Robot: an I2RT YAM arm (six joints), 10 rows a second.
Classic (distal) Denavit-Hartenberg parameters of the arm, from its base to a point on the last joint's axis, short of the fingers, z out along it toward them. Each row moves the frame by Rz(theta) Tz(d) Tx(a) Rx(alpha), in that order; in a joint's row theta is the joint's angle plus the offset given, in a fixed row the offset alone. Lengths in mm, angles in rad.
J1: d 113.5  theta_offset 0  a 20  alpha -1.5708
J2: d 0  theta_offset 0  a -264  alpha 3.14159
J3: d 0  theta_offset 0.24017  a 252.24  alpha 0
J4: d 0  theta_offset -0.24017  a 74  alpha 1.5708
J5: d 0  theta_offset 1.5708  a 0  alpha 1.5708
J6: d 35.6  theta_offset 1.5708  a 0  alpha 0
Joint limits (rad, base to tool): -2.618..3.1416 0..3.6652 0..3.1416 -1.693..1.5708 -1.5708..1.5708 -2.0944..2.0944
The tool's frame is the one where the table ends.
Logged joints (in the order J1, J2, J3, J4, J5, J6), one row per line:
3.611 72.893 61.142 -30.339 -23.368 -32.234
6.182 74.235 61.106 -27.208 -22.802 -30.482
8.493 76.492 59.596 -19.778 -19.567 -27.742
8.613 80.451 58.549 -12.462 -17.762 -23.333
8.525 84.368 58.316 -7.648 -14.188 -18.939
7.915 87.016 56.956 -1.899 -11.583 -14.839
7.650 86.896 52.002 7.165 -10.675 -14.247
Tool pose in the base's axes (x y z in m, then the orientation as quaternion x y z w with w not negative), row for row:
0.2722 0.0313 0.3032 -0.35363 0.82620 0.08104 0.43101
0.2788 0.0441 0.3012 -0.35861 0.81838 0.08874 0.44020
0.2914 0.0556 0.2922 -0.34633 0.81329 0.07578 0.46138
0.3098 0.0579 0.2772 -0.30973 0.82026 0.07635 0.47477
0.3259 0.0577 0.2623 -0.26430 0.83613 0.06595 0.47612
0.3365 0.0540 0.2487 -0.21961 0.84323 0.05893 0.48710
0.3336 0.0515 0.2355 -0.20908 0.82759 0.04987 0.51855
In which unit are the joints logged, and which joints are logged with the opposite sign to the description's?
The joints are logged in degrees. Opposite sign: none.
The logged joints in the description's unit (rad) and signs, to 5 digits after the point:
0.06302 1.27222 1.06713 -0.52952 -0.40785 -0.56259
0.10790 1.29565 1.06650 -0.47487 -0.39797 -0.53201
0.14823 1.33504 1.04015 -0.34519 -0.34151 -0.48419
0.15033 1.40413 1.02187 -0.21750 -0.31001 -0.40724
0.14879 1.47250 1.01781 -0.13348 -0.24763 -0.33055
0.13814 1.51872 0.99407 -0.03314 -0.20216 -0.25899
0.13352 1.51662 0.90761 0.12505 -0.18631 -0.24866

